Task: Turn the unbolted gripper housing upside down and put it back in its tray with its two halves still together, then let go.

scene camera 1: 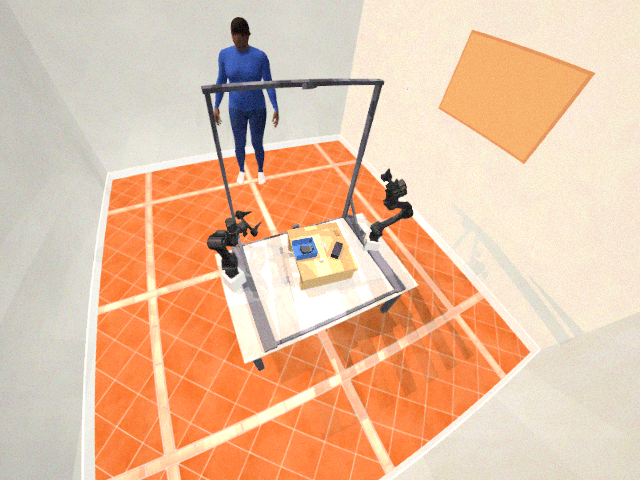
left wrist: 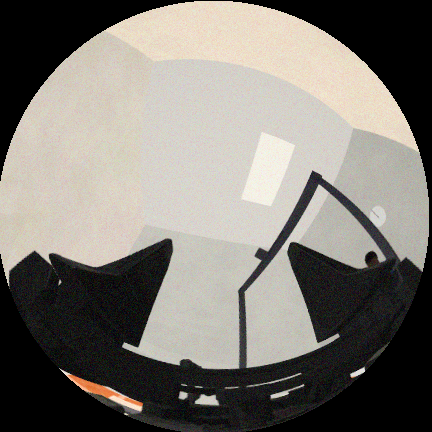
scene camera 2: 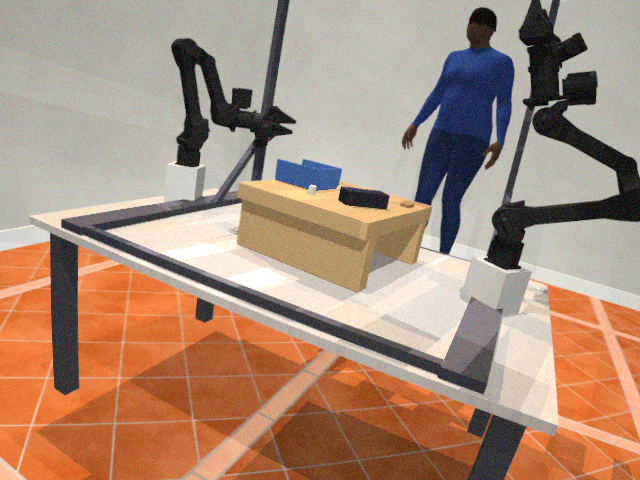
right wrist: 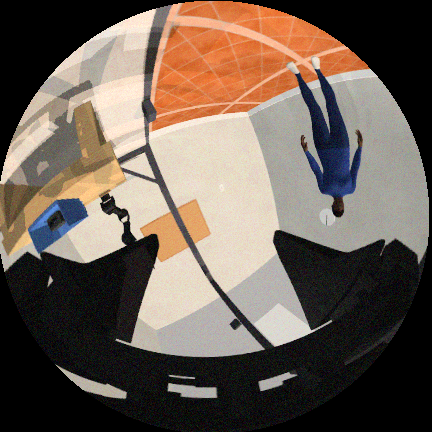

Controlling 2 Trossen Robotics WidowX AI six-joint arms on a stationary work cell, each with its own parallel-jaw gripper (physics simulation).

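Places are measured from the left arm's base along level axes (x back, y down, z right), in metres.
Pixels of known places: left gripper, fingertip midpoint: (scene camera 1: 392, 173) (left wrist: 232, 247) (scene camera 2: 539, 3); right gripper, fingertip midpoint: (scene camera 1: 257, 216) (scene camera 2: 294, 127) (right wrist: 217, 238); left arm's base, link origin: (scene camera 1: 373, 237) (scene camera 2: 502, 264); right arm's base, link origin: (scene camera 1: 232, 272) (scene camera 2: 187, 164).
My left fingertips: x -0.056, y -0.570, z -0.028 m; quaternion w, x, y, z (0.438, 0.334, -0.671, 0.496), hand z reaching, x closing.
Note:
Ahead of a thing's pixels: the offset from my left fingertips to its middle.
A dark housing {dx -0.399, dy +0.488, dz -0.244 m} (scene camera 1: 306, 249) (right wrist: 56, 220) lies inside the blue tray {dx -0.413, dy +0.486, dz -0.241 m} (scene camera 1: 296, 249) (scene camera 2: 292, 174) (right wrist: 75, 207) on the wooden stand. It is too small to tell which way up it is or how its halves sit; the tray wall hides it in scene camera 2. My right gripper (scene camera 1: 255, 220) (scene camera 2: 293, 127) (right wrist: 217, 238) is open and empty, raised to the left of the tray and clear of it. My left gripper (scene camera 1: 385, 173) (left wrist: 232, 247) is open and empty, high at the right, far from the tray and pointing upward.
The wooden stand (scene camera 1: 325, 279) (scene camera 2: 299, 242) also holds a black box {dx -0.210, dy +0.497, dz -0.199 m} (scene camera 1: 337, 250) (scene camera 2: 363, 197), a small white piece {dx -0.298, dy +0.504, dz -0.292 m} (scene camera 2: 312, 189) and a small brown block {dx -0.222, dy +0.510, dz -0.041 m} (scene camera 1: 337, 232) (scene camera 2: 407, 203). A dark overhead frame (scene camera 1: 258, 84) spans the table's far side. A person (scene camera 1: 244, 67) (scene camera 2: 478, 93) stands behind it.

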